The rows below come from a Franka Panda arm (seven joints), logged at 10 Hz.
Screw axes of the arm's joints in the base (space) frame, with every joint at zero. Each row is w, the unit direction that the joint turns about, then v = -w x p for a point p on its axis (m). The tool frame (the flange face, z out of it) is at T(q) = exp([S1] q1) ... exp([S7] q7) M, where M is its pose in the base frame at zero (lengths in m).
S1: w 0 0 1 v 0 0 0
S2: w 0 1 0 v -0.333 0 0
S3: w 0 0 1 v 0 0 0
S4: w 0 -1 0 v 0.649 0 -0.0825
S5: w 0 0 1 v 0 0 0
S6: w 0 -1 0 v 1.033 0 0
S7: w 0 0 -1 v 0 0.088 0
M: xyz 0.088 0 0.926 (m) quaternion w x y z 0 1 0 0
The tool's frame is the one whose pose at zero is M.
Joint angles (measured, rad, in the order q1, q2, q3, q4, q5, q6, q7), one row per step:
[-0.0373, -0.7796, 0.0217, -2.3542, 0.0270, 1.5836, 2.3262]
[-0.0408, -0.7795, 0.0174, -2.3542, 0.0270, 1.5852, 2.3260]
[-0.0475, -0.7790, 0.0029, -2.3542, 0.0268, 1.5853, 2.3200]
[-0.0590, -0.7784, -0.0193, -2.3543, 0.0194, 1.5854, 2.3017]
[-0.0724, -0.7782, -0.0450, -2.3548, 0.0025, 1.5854, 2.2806]
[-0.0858, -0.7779, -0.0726, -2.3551, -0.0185, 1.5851, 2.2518]
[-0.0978, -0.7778, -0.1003, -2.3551, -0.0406, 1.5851, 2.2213]
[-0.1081, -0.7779, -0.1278, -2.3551, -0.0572, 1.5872, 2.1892]
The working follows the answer.
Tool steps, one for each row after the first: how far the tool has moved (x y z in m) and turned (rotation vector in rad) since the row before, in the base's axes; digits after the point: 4 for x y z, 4 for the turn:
[0.0002, -0.0028, 0.0001, 0.0030, -0.0016, -0.0064]
[-0.0001, -0.0079, -0.0001, 0.0099, -0.0002, -0.0110]
[-0.0006, -0.0133, -0.0003, 0.0080, -0.0003, -0.0090]
[-0.0014, -0.0162, -0.0006, 0.0010, 0.0003, -0.0105]
[-0.0022, -0.0173, -0.0008, -0.0018, 0.0010, -0.0041]
[-0.0029, -0.0169, -0.0008, -0.0028, 0.0008, -0.0011]
[-0.0031, -0.0157, -0.0008, 0.0021, -0.0021, 0.0023]

Tool pose at each row, in the base's axes (x y z in m, rotation vector in rad; rounded; the steps above come from the unrounded poses):
[0.3099, 0.0000, 0.5905, -1.2088, 2.8857, 0.0111]
[0.3101, -0.0028, 0.5906, -1.1986, 2.8871, 0.0144]
[0.3100, -0.0107, 0.5906, -1.1810, 2.8899, 0.0285]
[0.3094, -0.0240, 0.5903, -1.1666, 2.8919, 0.0397]
[0.3080, -0.0402, 0.5897, -1.1513, 2.8978, 0.0411]
[0.3057, -0.0575, 0.5889, -1.1459, 2.9016, 0.0390]
[0.3028, -0.0744, 0.5881, -1.1451, 2.9039, 0.0354]
[0.2997, -0.0900, 0.5873, -1.1474, 2.9000, 0.0373]

